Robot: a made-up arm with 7 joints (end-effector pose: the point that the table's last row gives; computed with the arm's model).
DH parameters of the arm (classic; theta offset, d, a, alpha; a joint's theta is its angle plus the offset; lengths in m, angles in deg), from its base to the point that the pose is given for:
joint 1: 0 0.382 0 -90
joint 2: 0 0 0 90
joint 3: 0 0.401 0.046 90
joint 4: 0 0 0.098 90
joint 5: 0 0.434 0 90
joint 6: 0 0 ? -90
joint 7: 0 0.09 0 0
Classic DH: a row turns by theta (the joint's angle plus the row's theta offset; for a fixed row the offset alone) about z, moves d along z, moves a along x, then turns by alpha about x.
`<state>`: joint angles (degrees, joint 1 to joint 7).
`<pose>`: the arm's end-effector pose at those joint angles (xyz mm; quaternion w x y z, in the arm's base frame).
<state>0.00 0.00 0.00 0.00 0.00 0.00 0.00</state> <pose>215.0 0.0 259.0 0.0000 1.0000 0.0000 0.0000</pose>
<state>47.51 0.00 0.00 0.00 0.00 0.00 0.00</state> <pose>145.2 158.5 259.0 0.0000 0.9153 0.4028 0.0000</pose>
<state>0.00 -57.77 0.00 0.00 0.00 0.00 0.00</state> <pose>218.7 0.0 498.3 0.0000 0.8756 0.0000 0.4831</pose>
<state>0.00 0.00 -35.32 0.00 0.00 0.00 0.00</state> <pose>175.4 -124.3 259.0 0.0000 0.9529 -0.3034 0.0000</pose>
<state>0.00 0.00 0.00 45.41 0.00 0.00 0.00</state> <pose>537.8 0.0 535.5 0.0000 0.9225 0.0000 0.3860</pose>
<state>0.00 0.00 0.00 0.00 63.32 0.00 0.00</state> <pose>175.9 -63.4 259.0 0.0000 0.8512 -0.5249 0.0000</pose>
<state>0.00 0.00 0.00 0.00 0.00 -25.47 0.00</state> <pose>246.8 0.0 298.3 0.0000 0.9754 0.0000 0.2204</pose>
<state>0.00 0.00 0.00 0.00 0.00 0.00 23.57</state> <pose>215.0 0.0 259.0 0.0000 0.9789 -0.2042 0.0000</pose>
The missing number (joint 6, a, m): 0.071
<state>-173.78 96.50 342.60 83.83 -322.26 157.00 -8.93</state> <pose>-333.8 32.3 -81.8 0.9152 0.2186 0.1624 -0.2971</pose>
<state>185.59 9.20 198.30 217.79 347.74 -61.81 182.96</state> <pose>-441.0 -137.7 917.1 0.5856 0.1170 -0.8005 0.0507</pose>
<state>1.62 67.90 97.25 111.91 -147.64 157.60 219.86</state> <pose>653.7 351.2 638.8 0.1944 0.1831 0.7913 -0.5501</pose>
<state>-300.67 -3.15 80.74 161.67 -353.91 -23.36 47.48</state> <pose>-27.9 -28.3 1308.3 0.9921 0.0384 0.0281 0.1165</pose>
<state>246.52 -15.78 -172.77 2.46 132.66 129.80 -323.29</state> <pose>-19.5 240.6 299.0 0.1281 -0.2579 0.4145 0.8633</pose>
